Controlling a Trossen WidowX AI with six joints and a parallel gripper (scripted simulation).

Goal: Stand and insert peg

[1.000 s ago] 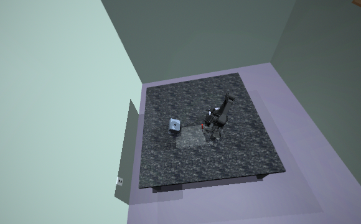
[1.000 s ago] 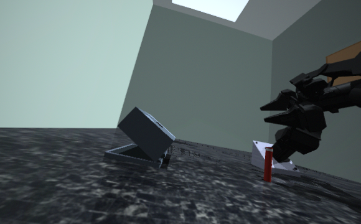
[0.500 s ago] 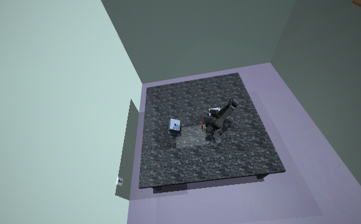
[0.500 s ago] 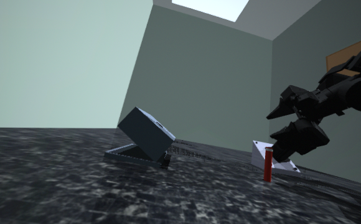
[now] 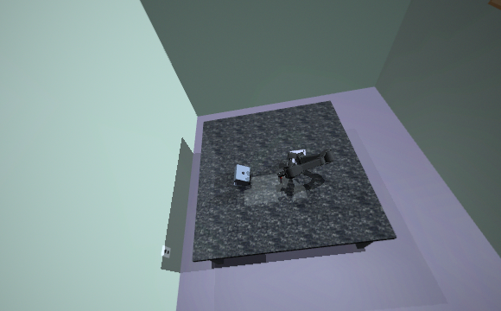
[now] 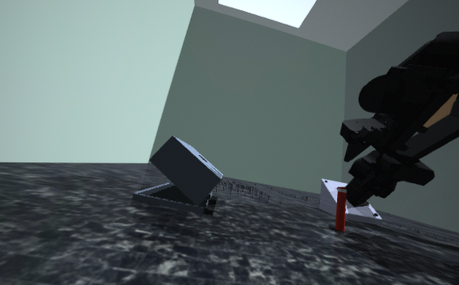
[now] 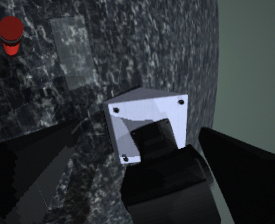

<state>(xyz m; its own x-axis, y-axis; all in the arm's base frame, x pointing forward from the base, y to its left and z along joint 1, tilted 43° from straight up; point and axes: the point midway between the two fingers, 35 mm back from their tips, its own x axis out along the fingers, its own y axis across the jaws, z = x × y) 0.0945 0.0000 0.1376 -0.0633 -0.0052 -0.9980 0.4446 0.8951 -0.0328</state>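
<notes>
My gripper tip is now 9 cm short of the red peg, 4 cm to the right of it and 6 cm above it. Also, from my gripper tip: flat base plate: 39 cm ahead, 5 cm to the right, 12 cm below; sloped grey panel: 38 cm ahead, 5 cm to the right, 6 cm below.
</notes>
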